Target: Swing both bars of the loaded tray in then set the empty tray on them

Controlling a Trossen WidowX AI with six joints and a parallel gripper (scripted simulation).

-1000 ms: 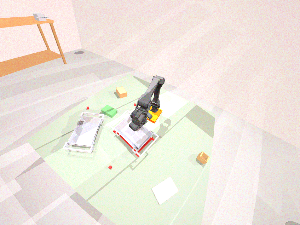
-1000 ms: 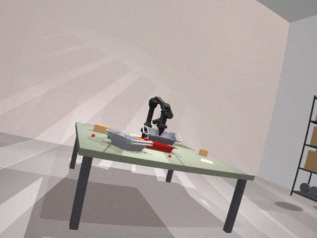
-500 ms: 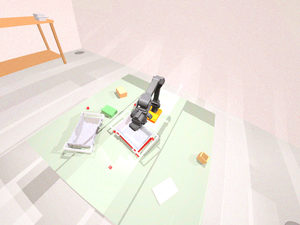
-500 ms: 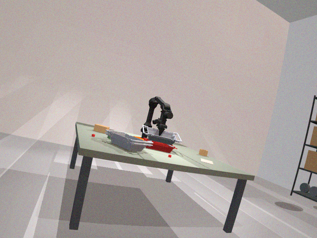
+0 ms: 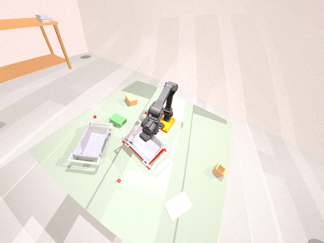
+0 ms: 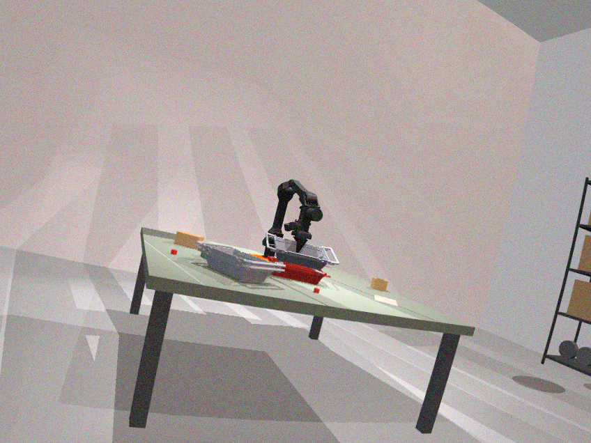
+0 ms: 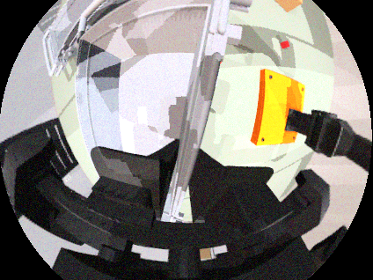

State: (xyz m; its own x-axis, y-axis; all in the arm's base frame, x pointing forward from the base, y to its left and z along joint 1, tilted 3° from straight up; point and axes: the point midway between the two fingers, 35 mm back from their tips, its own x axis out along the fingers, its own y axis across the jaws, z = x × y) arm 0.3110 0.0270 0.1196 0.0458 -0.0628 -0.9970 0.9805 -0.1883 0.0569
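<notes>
Now: gripper tip 70 mm short of the grey tray, 10 mm to the left of it and 20 mm below it. Also, from my gripper tip: white sheet (240 mm ahead, 370 mm to the left, 110 mm below); green block (30 mm behind, 350 mm to the right, 90 mm below); red block (30 mm ahead, 10 mm to the right, 100 mm below).
</notes>
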